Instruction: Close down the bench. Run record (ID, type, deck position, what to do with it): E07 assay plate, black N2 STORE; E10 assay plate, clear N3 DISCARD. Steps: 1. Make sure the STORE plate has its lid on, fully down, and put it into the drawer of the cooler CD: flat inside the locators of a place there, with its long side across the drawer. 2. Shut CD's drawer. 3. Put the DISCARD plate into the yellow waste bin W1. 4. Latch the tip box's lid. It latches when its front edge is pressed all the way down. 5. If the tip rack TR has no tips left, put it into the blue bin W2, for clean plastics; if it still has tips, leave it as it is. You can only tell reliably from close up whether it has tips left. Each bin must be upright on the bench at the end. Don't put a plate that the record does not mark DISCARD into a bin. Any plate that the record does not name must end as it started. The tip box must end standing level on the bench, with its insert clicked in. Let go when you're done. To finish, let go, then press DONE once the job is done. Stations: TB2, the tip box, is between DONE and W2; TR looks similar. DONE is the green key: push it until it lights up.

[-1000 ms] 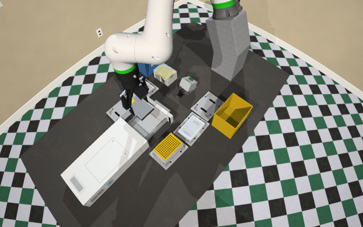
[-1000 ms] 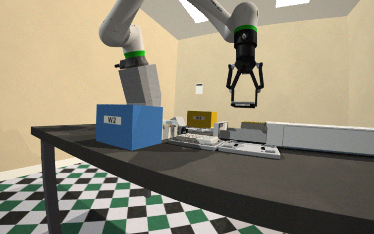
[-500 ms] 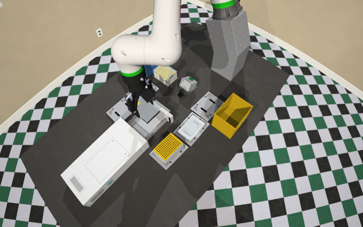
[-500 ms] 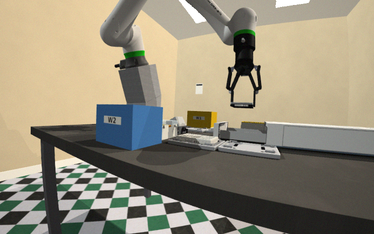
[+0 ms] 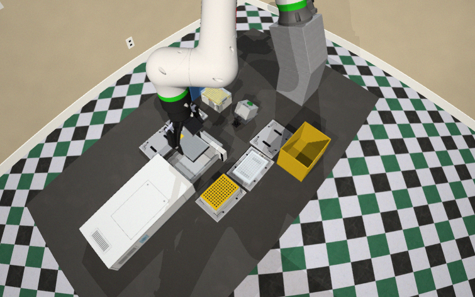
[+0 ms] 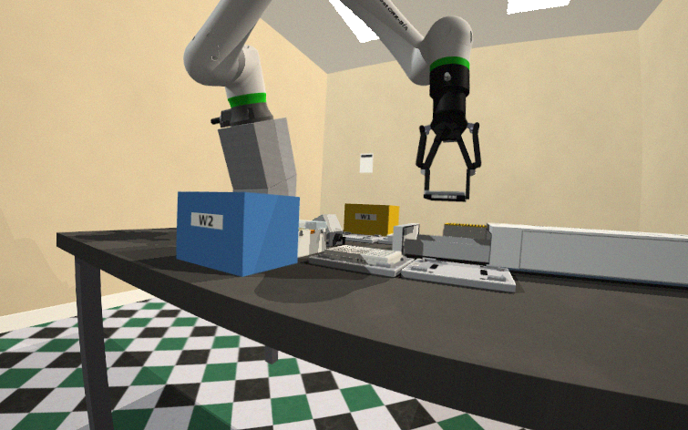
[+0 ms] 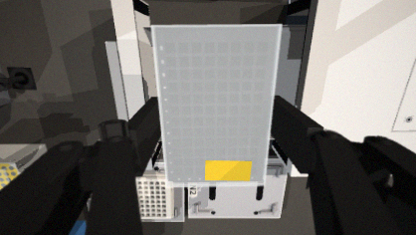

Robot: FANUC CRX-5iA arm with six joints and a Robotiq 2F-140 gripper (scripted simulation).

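My gripper is now 40 mm short of the cooler drawer and 120 mm above it. Round my hand: lid 20 mm below; black assay plate 20 mm below; cooler CD 180 mm ahead, 120 mm below.
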